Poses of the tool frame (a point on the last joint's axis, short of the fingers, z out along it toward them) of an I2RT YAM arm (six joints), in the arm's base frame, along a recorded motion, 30 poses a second.
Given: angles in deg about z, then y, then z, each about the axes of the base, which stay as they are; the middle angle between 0 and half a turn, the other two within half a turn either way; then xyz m.
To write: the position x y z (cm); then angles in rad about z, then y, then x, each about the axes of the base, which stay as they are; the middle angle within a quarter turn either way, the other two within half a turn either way. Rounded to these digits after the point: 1 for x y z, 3 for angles.
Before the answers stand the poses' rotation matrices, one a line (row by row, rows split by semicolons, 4 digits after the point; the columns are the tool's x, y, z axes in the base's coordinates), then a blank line. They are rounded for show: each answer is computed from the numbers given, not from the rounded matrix.
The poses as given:
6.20, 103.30, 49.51, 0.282, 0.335, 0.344
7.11, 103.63, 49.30, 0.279, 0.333, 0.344
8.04, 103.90, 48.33, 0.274, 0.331, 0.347
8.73, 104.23, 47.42, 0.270, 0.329, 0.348
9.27, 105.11, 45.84, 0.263, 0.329, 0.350
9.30, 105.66, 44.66, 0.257, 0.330, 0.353
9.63, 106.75, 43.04, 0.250, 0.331, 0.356
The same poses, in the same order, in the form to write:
-0.2306 -0.7399 0.6319; -0.1038 0.6644 0.7401; -0.9675 0.1051 -0.2300
-0.2463 -0.7333 0.6337; -0.0966 0.6692 0.7368; -0.9644 0.1203 -0.2357
-0.2626 -0.7173 0.6454; -0.0847 0.6834 0.7251; -0.9612 0.1358 -0.2402
-0.2762 -0.7026 0.6559; -0.0762 0.6963 0.7137; -0.9581 0.1471 -0.2458
-0.2948 -0.6788 0.6726; -0.0723 0.7177 0.6926; -0.9528 0.1555 -0.2607
-0.3031 -0.6626 0.6849; -0.0723 0.7326 0.6768; -0.9502 0.1556 -0.2699
-0.3218 -0.6377 0.6999; -0.0717 0.7535 0.6536; -0.9441 0.1602 -0.2882

28.2, 33.5, 34.4, 1.873, 0.684, -1.872
27.9, 33.3, 34.4, 1.895, 0.686, -1.880
27.4, 33.1, 34.7, 1.922, 0.702, -1.891
27.0, 32.9, 34.8, 1.945, 0.715, -1.902
26.3, 32.9, 35.0, 1.981, 0.738, -1.931
25.7, 33.0, 35.3, 2.000, 0.754, -1.950
25.0, 33.1, 35.6, 2.038, 0.775, -1.986

